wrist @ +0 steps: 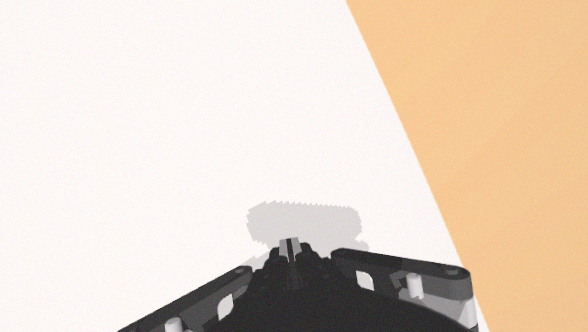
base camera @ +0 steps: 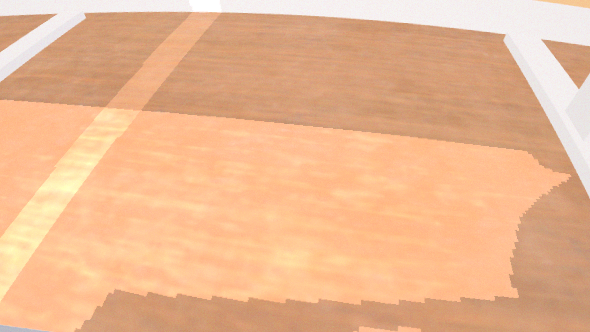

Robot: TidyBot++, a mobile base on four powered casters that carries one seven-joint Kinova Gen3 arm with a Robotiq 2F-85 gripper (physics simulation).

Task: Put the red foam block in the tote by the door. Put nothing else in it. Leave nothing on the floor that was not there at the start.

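Frame: origin at the arm's base, x ahead, y right, z down, level; metres.
Seen in the pictures: gripper, fingertip midpoint: [wrist: 290, 251].
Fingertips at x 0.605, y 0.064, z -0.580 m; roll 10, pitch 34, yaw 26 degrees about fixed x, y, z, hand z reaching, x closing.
A point is followed by its place in that frame.
My gripper [wrist: 290, 251] {x 0.605, y 0.064, z -0.580 m} is shut and empty in the wrist view, its two fingertips together at the bottom middle. It is over a white surface [wrist: 200, 125] {x 0.607, y -0.052, z -0.554 m}, and a grey shadow falls on that surface just beyond the fingertips. The red foam block does not show in either view; the gripper's dark body hides the bottom middle of the wrist view. The tote and the door do not show in either view.
The white surface ends along a slanting edge at the right of the wrist view, with an orange-tan area [wrist: 510, 125] {x 0.952, y 0.126, z -0.683 m} beyond. In the base camera view, a wooden floor [base camera: 300, 200] {x 0.357, y 0.002, z 0.396 m} lies between a white bar [base camera: 40, 42] {x 0.830, y -0.684, z 0.378 m} at left and another white bar [base camera: 550, 95] {x 0.577, y 0.461, z 0.372 m} at right.
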